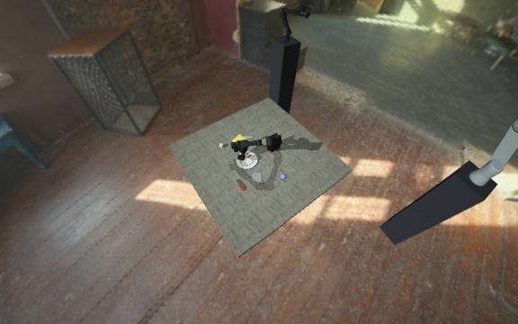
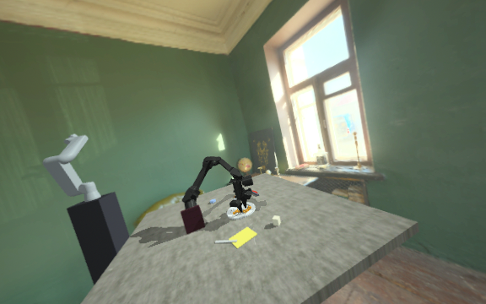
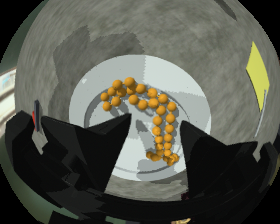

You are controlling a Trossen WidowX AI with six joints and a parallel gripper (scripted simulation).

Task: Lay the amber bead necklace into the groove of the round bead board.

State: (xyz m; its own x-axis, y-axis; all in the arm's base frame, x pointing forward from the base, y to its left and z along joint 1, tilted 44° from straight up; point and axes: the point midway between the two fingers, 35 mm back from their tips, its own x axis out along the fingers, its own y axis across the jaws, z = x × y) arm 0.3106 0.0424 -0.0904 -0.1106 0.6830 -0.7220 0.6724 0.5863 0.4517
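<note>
My gripper tip is now 4 cm to the right of the board, 2 cm above it and 1 cm past it. The rest, counted from my gripper tip: grey square (25 cm to the left, 2 cm below); then small white cube (23 cm to the right, 13 cm ahead); then yellow card (23 cm to the right, 6 cm behind, 2 cm below).
</note>
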